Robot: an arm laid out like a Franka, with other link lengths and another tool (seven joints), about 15 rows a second.
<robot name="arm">
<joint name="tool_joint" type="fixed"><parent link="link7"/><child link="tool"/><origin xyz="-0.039 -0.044 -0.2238" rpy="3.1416 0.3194 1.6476"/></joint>
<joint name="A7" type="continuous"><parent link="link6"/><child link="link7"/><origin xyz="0.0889 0 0" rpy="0 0 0"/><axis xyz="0 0 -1"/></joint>
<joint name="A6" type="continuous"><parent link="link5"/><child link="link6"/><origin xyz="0 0 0" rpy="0 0 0"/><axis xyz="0 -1 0"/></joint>
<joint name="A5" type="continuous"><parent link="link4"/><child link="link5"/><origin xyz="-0.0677 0 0.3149" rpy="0 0 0"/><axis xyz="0 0 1"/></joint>
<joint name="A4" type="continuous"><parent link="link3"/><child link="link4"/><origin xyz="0.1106 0 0" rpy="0 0 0"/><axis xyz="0 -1 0"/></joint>
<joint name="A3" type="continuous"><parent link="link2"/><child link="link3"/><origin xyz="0 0 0.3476" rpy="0 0 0"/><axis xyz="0 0 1"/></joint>
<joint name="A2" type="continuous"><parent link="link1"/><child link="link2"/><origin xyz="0 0 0" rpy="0 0 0"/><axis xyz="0 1 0"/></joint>
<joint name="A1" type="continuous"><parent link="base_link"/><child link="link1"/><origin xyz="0 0 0.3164" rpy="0 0 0"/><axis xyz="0 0 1"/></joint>
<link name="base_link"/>
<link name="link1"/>
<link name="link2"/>
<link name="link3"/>
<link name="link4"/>
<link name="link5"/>
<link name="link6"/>
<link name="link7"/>
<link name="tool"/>
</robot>
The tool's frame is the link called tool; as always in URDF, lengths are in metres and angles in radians. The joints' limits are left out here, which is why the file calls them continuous.
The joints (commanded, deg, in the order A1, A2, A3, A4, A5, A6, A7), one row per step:
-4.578 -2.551 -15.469 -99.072 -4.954 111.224 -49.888
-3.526 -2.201 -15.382 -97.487 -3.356 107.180 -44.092
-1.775 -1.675 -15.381 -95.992 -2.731 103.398 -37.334
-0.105 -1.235 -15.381 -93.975 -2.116 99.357 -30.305
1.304 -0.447 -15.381 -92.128 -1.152 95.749 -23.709
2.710 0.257 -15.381 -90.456 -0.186 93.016 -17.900
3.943 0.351 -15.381 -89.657 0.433 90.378 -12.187
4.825 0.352 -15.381 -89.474 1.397 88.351 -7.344
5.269 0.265 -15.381 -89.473 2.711 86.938 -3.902
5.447 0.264 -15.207 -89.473 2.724 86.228 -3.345
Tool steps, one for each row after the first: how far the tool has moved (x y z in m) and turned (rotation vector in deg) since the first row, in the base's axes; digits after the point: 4 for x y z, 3 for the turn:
-0.0072 0.0183 -0.0037 3.444 1.384 -4.926
-0.0131 0.0399 -0.0070 5.805 3.188 -10.074
-0.0204 0.0613 -0.0052 7.808 4.791 -15.590
-0.0263 0.0819 -0.0062 9.686 6.620 -20.931
-0.0295 0.1020 -0.0056 11.155 7.882 -25.406
-0.0378 0.1199 -0.0048 12.206 9.423 -29.974
-0.0459 0.1356 -0.0063 13.357 11.026 -33.982
-0.0522 0.1478 -0.0075 14.722 12.311 -36.928
-0.0546 0.1516 -0.0080 14.618 13.024 -37.188

